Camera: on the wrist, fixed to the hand. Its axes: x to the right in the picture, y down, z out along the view.
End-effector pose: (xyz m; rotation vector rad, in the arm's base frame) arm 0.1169 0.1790 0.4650 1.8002 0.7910 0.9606
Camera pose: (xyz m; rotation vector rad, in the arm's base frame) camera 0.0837 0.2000 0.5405 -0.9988 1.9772 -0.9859
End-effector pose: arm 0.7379 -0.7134 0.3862 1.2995 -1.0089 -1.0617
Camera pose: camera 0.8014 -0.7220 0.4422 -1.1439 -1.5761 1.2323
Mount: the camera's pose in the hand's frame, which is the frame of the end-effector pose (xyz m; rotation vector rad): 0.0219 0.0580 -0.0583 0.0411 -0.3396 3.0741
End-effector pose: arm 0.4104 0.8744 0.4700 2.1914 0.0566 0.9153
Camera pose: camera 0.3768 0.8757 0.5482 -0.2246 2.2892 -0.7385
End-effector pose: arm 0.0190 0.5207 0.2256 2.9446 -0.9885 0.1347
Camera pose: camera -0.0028 0.4647 0.2859 0.8560 2.8240 0.2452
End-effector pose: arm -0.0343 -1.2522 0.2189 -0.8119 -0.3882 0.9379
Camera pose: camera -0.0186 -1.2406 0.1361 0.3250 -0.7227 -2.1102
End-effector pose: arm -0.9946 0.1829 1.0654 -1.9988 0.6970 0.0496
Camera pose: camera -1.0193 0.1047 1.0427 0.8423 2.3712 1.7648
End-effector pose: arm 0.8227 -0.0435 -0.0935 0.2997 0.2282 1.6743
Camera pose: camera 0.7468 -0.0276 -0.1286 -0.4283 0.4237 -1.4472
